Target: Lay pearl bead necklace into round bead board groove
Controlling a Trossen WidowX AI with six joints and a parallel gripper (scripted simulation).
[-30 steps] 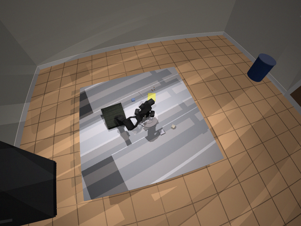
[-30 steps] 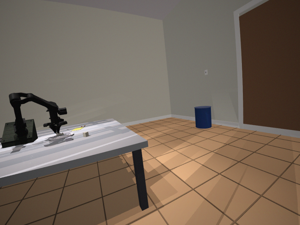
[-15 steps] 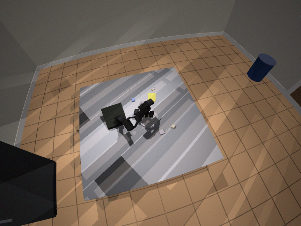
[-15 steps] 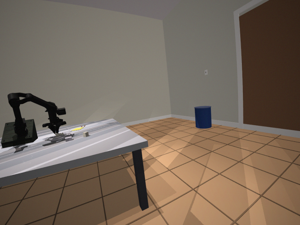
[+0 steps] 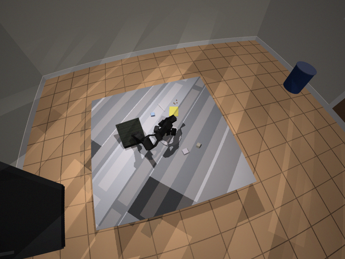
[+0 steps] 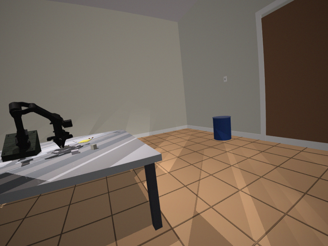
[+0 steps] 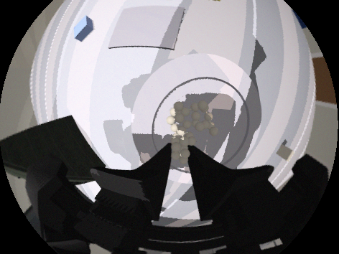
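The round bead board is 4 cm ahead of my gripper tip, 1 cm to the right of it and 1 cm below it. Round my gripper tip: grey card (5 cm ahead, 17 cm to the left, 2 cm below); then blue block (4 cm behind, 27 cm to the left, 1 cm below); then white block (10 cm ahead, 20 cm to the right, 1 cm below).
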